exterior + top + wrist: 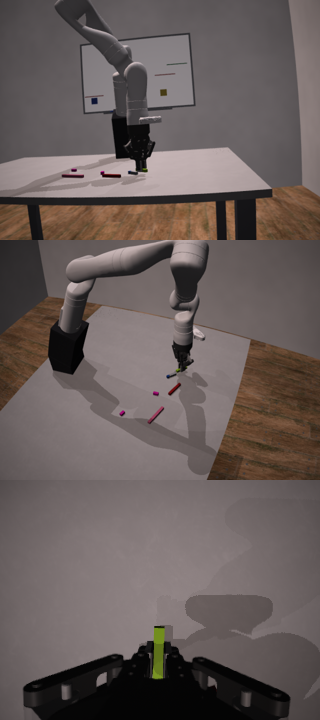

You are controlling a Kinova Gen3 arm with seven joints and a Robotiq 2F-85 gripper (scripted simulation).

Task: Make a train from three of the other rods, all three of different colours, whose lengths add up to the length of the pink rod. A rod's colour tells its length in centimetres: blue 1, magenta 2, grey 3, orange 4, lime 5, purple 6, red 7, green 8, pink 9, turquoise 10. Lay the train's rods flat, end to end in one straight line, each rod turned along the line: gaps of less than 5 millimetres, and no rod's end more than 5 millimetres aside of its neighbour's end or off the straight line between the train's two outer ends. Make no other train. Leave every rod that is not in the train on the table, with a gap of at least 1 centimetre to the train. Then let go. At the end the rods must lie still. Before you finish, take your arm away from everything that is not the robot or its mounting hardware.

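Right now my hand is 1 cm above the lime rod. From my hand the other things lie so: blue rod (5 cm behind, 4 cm to the right, 3 cm below); then red rod (1 cm behind, 10 cm to the right, 3 cm below); then grey rod (3 cm behind, 3 cm to the right, 3 cm below).
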